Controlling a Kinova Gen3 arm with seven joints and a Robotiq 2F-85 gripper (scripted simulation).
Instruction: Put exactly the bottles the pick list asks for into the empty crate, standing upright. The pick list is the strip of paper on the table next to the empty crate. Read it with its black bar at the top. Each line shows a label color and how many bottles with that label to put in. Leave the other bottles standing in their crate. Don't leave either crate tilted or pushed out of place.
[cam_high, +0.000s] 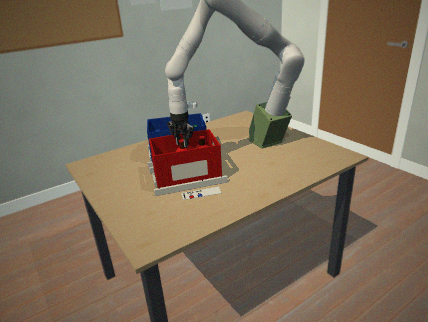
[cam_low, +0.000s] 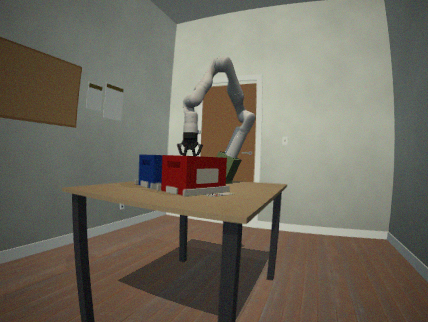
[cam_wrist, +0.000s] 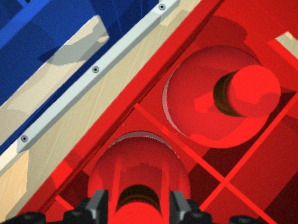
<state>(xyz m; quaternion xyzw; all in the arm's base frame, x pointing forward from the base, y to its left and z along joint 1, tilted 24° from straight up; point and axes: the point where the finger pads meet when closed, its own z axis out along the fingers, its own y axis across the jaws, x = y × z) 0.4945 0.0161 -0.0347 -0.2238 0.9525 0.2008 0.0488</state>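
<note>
Right now the blue-label bottle is 50 mm ahead of my hand, 170 mm to the right of it and 70 mm below it. The rest, counted from my hand: red crate: 10 mm ahead, 40 mm to the left, 70 mm below; blue crate: 50 mm behind, 190 mm to the right, 70 mm below; green-label bottle: 120 mm behind, 120 mm to the right, 70 mm below.
</note>
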